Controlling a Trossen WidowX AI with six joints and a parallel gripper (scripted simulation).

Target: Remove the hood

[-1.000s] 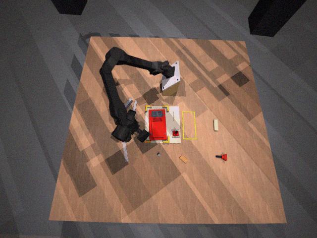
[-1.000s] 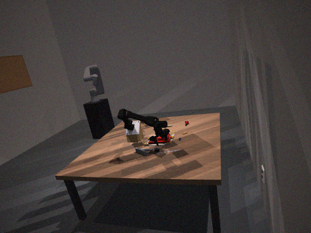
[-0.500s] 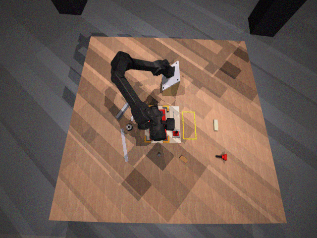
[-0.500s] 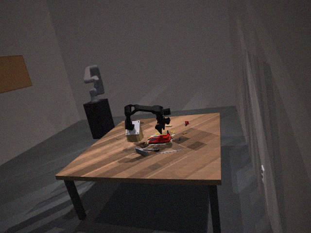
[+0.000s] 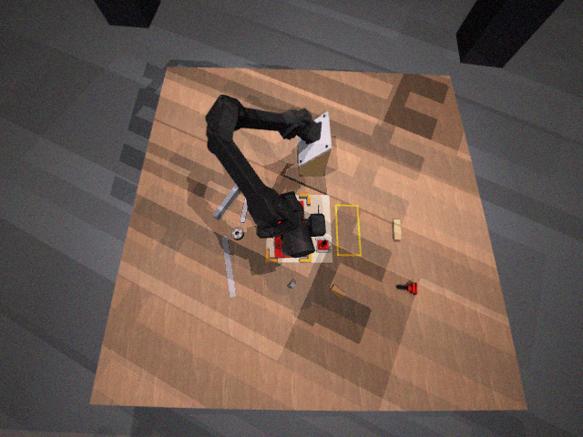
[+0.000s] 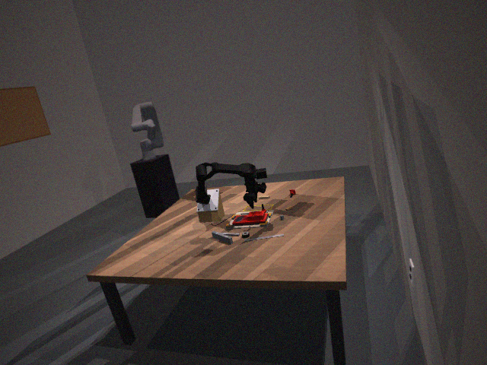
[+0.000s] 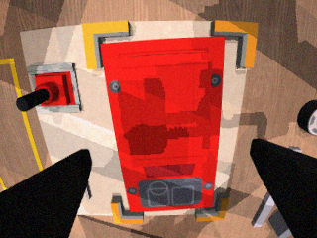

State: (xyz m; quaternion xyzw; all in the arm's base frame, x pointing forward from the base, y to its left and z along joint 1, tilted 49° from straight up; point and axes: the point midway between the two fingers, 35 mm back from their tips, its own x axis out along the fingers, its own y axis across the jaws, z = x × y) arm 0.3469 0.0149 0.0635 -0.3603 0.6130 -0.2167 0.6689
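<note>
Now: gripper tip 6 cm above the red hood.
</note>
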